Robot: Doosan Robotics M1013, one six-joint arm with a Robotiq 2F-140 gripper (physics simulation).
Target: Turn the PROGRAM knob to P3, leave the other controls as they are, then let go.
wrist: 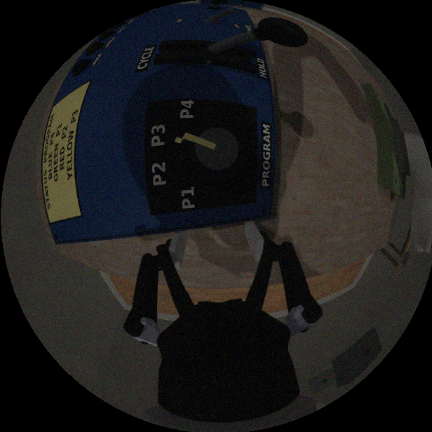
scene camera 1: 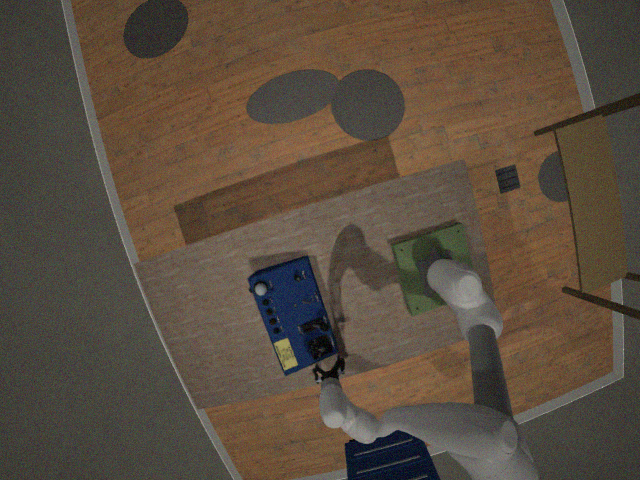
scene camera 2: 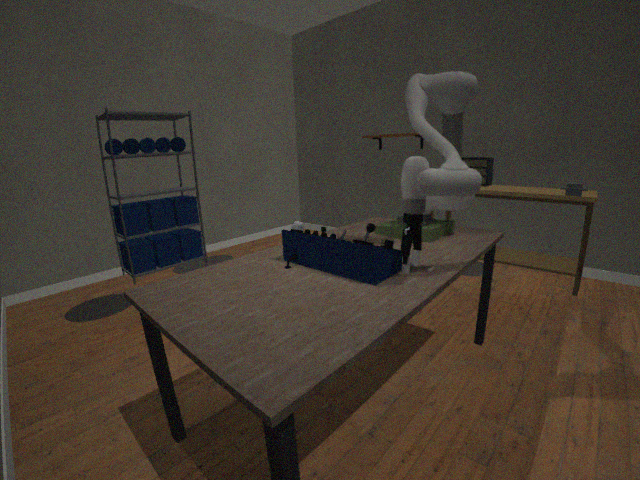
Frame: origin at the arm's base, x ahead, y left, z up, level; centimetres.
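Seen in the pictures: gripper, fingertip midpoint: [scene camera 2: 410, 269]; arm's base at its link origin: [scene camera 1: 437, 273].
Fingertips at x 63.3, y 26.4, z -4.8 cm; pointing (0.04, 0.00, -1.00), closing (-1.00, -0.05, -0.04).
Observation:
Offsets run from my fingertips to a thing's top centre. "spot": to the spot under its first point. Level surfaces: height alone.
The blue control box [scene camera 1: 289, 294] [scene camera 2: 336, 259] [wrist: 107, 215] lies on the table. Its PROGRAM knob [wrist: 220, 152] is a grey disc on a black plate; the yellow pointer [wrist: 200, 141] points at the P3 label [wrist: 158, 135]. The CYCLE lever {dx -5.7, dy -22.5, dz +15.2 cm} [wrist: 282, 32] [scene camera 2: 370, 227] leans towards HOLD. A yellow note [wrist: 70, 150] [scene camera 1: 285, 353] pairs status colours with programs. My gripper [scene camera 1: 328, 365] [scene camera 2: 412, 260] [wrist: 214, 227] is open and empty, with its fingertips low beside the box's short end near the knob, apart from the knob. The other controls are small and dark.
A green board [scene camera 1: 408, 294] [scene camera 2: 442, 228] [wrist: 385, 145] lies on the table {dz -1.2 cm} [scene camera 1: 206, 310] [scene camera 2: 258, 310], partly under the arm in the top view. A white dome {spot: dx +13.9, dy -48.8, dz +16.9 cm} [scene camera 1: 260, 288] [scene camera 2: 297, 225] stands at the box's far end. A blue slatted unit [scene camera 1: 390, 457] is beside the arm's base.

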